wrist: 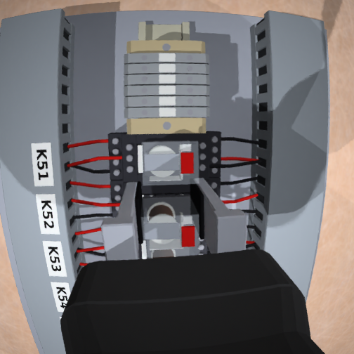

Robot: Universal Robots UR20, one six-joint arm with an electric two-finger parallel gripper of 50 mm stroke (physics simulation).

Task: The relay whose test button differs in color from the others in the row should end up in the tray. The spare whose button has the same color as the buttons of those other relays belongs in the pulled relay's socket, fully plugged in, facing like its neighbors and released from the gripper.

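Note:
My gripper (166,198) is shut on a relay (162,231) with a red test button (188,236), held between the two grey fingers in the lower middle of the wrist view. The held relay is over the K52 part of the row, just below the K51 relay (162,162), whose button (187,163) is also red. The K52 socket (116,189) shows at its left terminals; its middle is mostly covered by the relay and fingers. Whether the relay's pins are in the socket cannot be told. The relays farther down are hidden by the black gripper body. The tray does not show.
A grey terminal block (166,80) with tan end pieces stands above the row. Slotted wire ducts (32,90) (295,65) run along both sides, with red and black wires to the sockets. Labels K51 (41,165), K52 (46,214), K53 (53,258) and K54 mark the left duct.

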